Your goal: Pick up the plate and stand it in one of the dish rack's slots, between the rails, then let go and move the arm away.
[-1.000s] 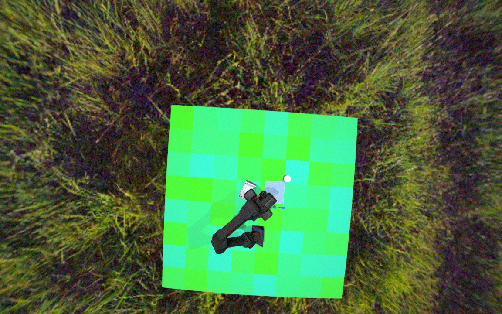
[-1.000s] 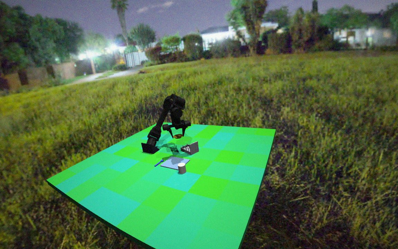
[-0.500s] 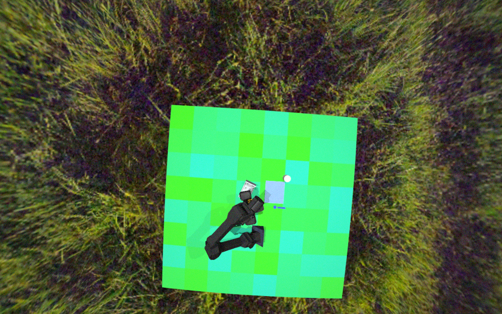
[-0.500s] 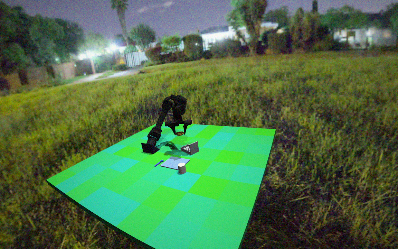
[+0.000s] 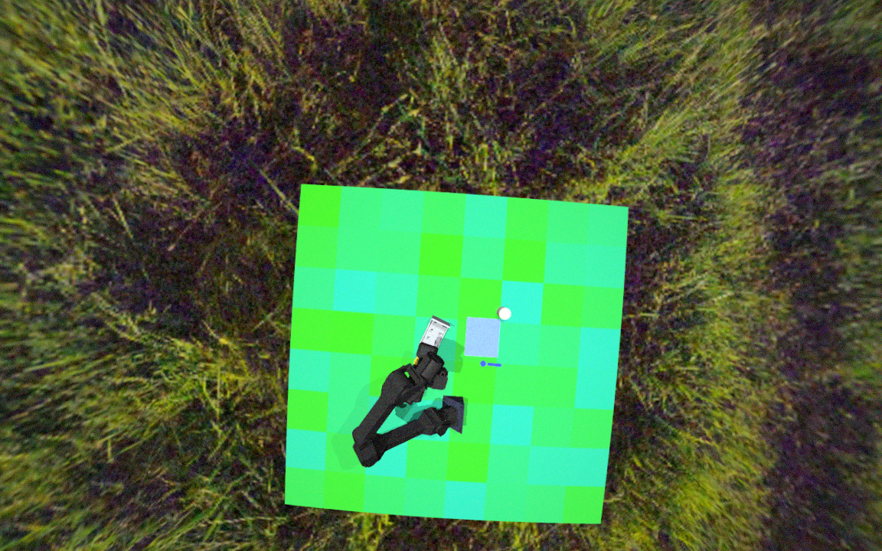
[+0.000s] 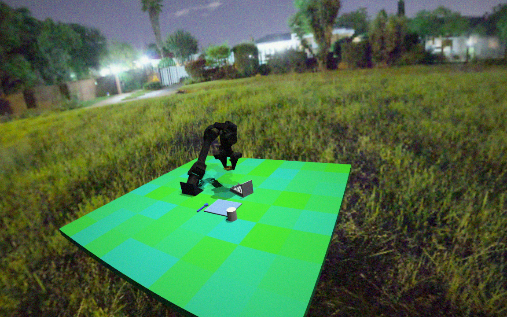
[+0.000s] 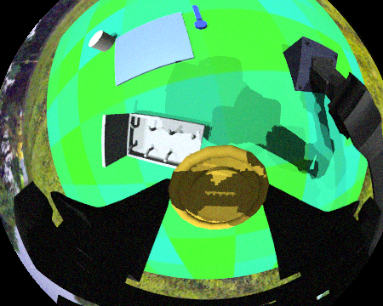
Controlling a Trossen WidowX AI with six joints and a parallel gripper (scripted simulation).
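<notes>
My gripper tip is now 100 mm above the grey dish rack, 80 mm short of it and 40 mm to the left of it. Also, from my gripper tip: blue spoon (240 mm to the right, 120 mm below, 60 mm behind); then pale blue mat (220 mm to the right, 120 mm below, 50 mm ahead); then yellow plate (10 mm above).
</notes>
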